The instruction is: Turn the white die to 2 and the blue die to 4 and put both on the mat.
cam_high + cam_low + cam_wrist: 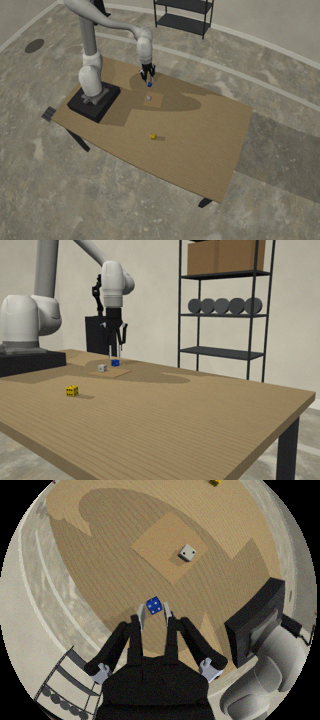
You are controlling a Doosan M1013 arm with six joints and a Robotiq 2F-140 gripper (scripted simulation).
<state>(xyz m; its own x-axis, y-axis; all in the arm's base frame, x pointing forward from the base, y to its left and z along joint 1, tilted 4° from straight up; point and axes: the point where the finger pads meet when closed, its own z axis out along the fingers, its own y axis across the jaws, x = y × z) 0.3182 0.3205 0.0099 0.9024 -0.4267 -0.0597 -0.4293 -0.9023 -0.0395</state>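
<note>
My gripper is now 60 mm above the blue die. The rest, counted from my hand: white die (130 mm to the right, 70 mm ahead, 50 mm below); then mat (110 mm to the right, 110 mm ahead, 70 mm below); then yellow die (380 mm to the right, 280 mm ahead, 60 mm below).
</note>
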